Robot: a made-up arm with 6 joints. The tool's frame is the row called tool.
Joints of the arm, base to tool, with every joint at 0 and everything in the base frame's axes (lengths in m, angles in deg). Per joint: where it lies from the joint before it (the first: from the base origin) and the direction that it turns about. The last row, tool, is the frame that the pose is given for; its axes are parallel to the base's.
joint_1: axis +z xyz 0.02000 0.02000 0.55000
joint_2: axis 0 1 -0.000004 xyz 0.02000 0.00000 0.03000
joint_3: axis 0 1 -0.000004 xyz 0.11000 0.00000 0.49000
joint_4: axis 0 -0.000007 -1 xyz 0.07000 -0.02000 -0.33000
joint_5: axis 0 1 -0.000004 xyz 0.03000 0.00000 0.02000
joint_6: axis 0 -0.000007 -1 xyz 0.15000 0.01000 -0.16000
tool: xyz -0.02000 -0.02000 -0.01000
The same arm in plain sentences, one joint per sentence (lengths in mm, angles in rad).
The arm has six revolute joints in a row. What follows holds with every joint at zero, and every direction is one of the base frame's.
The first joint lies 20 mm along +x and 20 mm along +y and 550 mm along +z from the base frame's origin and turns about +z.
The second joint lies 20 mm along +x and 30 mm along +z from the first joint and turns about +y.
The third joint lies 110 mm along +x and 490 mm along +z from the second joint and turns about +y.
The fourth joint lies 70 mm along +x and 20 mm along -y and 330 mm along -z from the third joint and turns about -z.
The fifth joint lies 30 mm along +x and 20 mm along +z from the fourth joint and turns about +y.
The sixth joint lies 150 mm along +x and 10 mm along +y and 160 mm along -z from the fifth joint and turns about -z.
The tool frame, which is the frame that the pose is given for, lies 20 mm along -x and 20 mm along -y and 10 mm along -z from the sixth joint; its axes are parallel to the base frame's.

